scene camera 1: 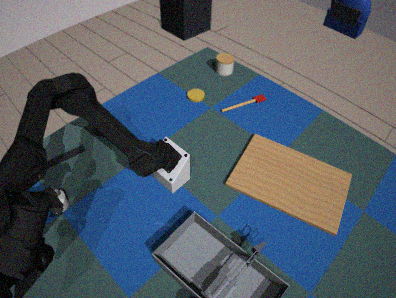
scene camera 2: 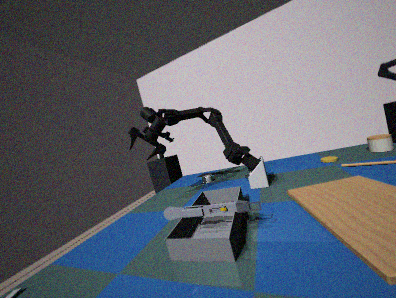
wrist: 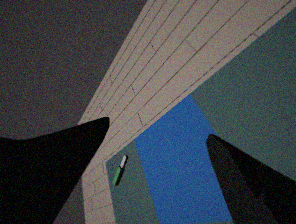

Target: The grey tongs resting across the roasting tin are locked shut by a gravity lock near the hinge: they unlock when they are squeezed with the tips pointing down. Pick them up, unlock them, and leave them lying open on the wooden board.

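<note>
There is a wooden board here, and a grey roasting tin as well. As for my gripper, it is open and holds nothing.
</note>
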